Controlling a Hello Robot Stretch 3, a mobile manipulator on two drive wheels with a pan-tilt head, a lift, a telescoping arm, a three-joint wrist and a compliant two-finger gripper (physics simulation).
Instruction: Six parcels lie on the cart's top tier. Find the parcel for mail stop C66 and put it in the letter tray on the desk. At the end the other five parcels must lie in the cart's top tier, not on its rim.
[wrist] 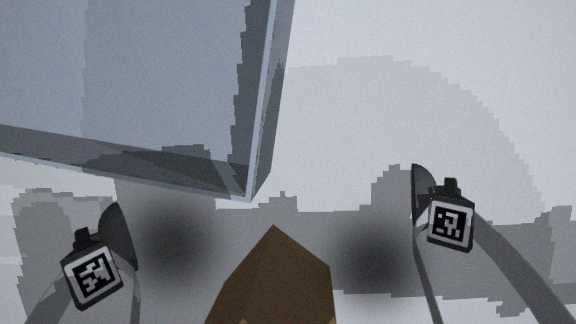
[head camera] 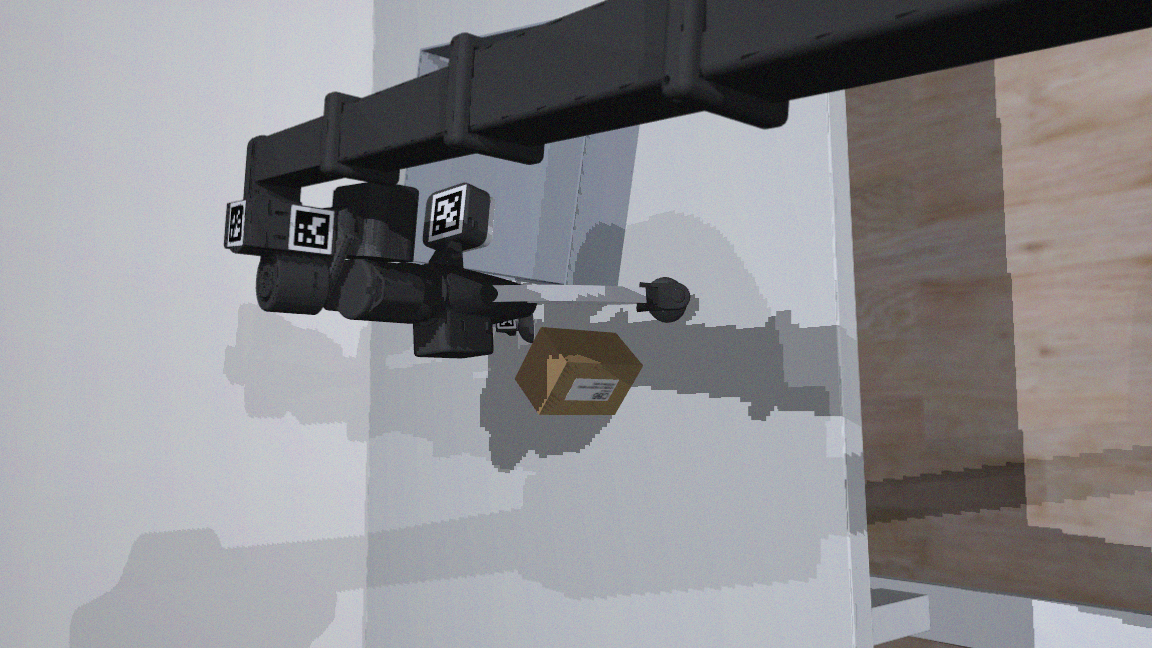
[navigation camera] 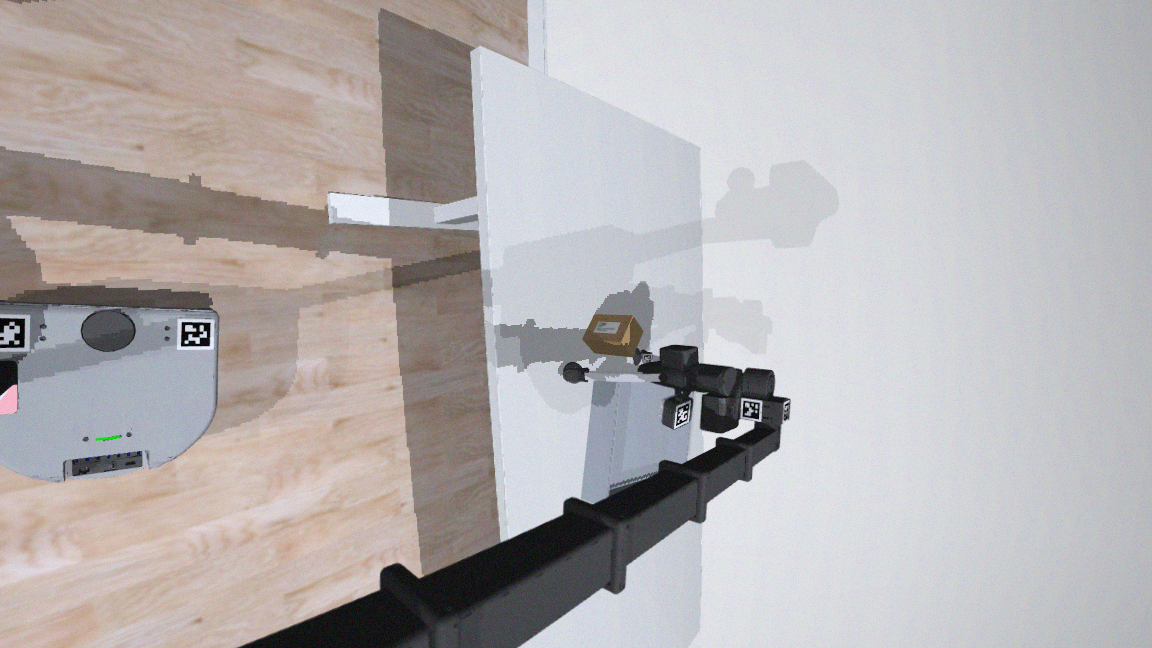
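Seen in the pictures: gripper, fingertip midpoint: (wrist: 268, 207) (head camera: 604, 313) (navigation camera: 600, 362); robot's base, origin of the base link: (navigation camera: 109, 328).
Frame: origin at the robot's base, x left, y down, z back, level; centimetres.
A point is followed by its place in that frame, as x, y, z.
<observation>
A brown cardboard parcel (head camera: 592, 378) @(-65.5, -77.3, -3.8) (navigation camera: 613, 334) @(-65.4, -78.7, -3.7) (wrist: 280, 285) @(-67.5, -77.6, -0.4) with a white label sits on the white desk beside a corner of the letter tray, outside it. The label print is too small to read. The blue-grey letter tray (head camera: 600, 177) @(-67.9, -75.9, 14.6) (navigation camera: 600, 451) @(-67.5, -75.5, 19.1) (wrist: 165, 75) @(-76.0, -72.3, 10.0) is partly hidden by the arm in the head and navigation views. My gripper (head camera: 596, 312) @(-68.8, -73.5, 2.1) (navigation camera: 608, 364) @(-68.8, -73.5, 2.1) (wrist: 268, 207) @(-68.8, -73.5, 2.1) is open, its fingers wide apart. In the wrist view the parcel's near part runs out of the bottom edge, between the two fingers. The cart and the other parcels do not show.
The desk (head camera: 684, 499) @(-58.3, -72.0, -13.6) (navigation camera: 563, 161) @(-57.1, -72.0, -34.4) stands against a pale wall (navigation camera: 926, 362) @(-124.5, -125.7, 0.0). My telescoping arm (head camera: 563, 80) @(-32.5, -107.8, 9.7) (navigation camera: 515, 572) @(-16.7, -107.2, 8.4) reaches across above the desk. My base (navigation camera: 153, 386) @(-6.5, -16.0, 10.0) is on the wooden floor (navigation camera: 241, 523) @(-24.2, 0.0, 47.5). A white desk foot (navigation camera: 362, 209) juts out over the floor.
</observation>
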